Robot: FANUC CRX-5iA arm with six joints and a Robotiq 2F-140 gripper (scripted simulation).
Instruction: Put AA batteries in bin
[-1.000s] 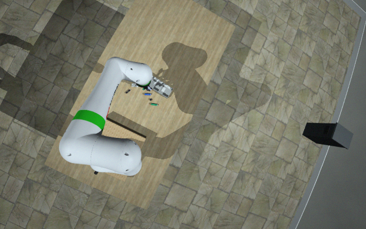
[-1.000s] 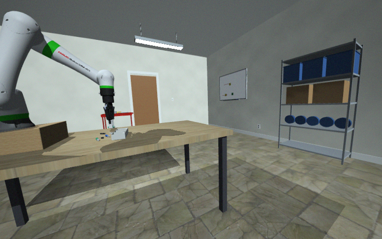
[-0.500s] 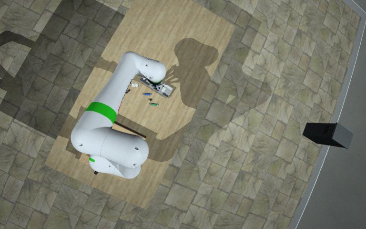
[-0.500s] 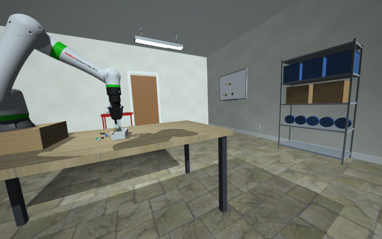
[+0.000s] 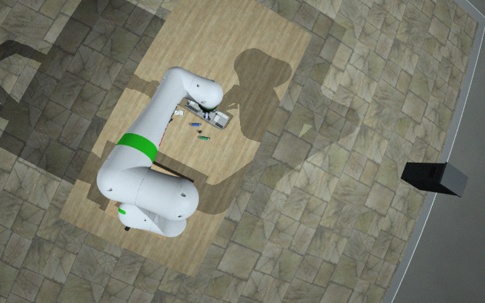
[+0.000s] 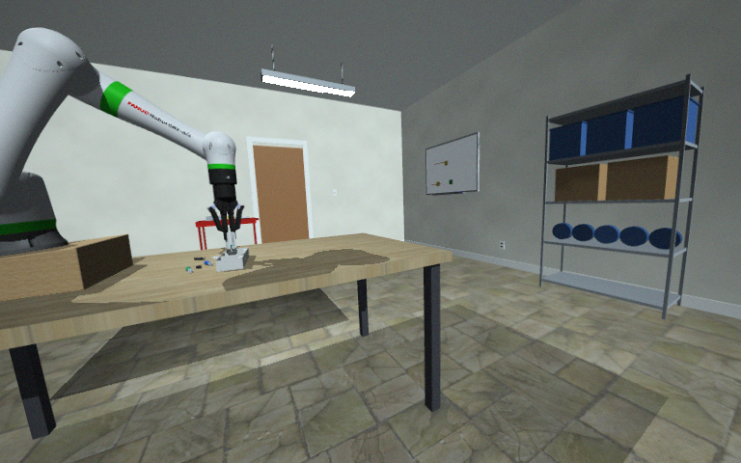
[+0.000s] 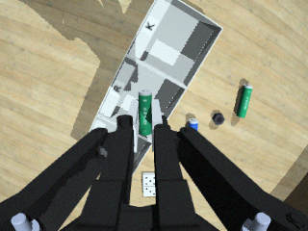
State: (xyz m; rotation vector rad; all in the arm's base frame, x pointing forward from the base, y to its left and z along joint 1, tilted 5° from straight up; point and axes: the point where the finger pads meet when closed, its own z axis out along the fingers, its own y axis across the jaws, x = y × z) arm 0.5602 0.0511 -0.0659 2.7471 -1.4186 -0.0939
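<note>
Now: the grey bin 1 cm ahead of my hand and 7 cm below it. From my hand the other things lie so: blue AA battery 9 cm behind, 1 cm to the left, 9 cm below; white domino 10 cm behind, 13 cm to the left, 9 cm below; small black round part 11 cm behind, 4 cm to the right, 9 cm below.
</note>
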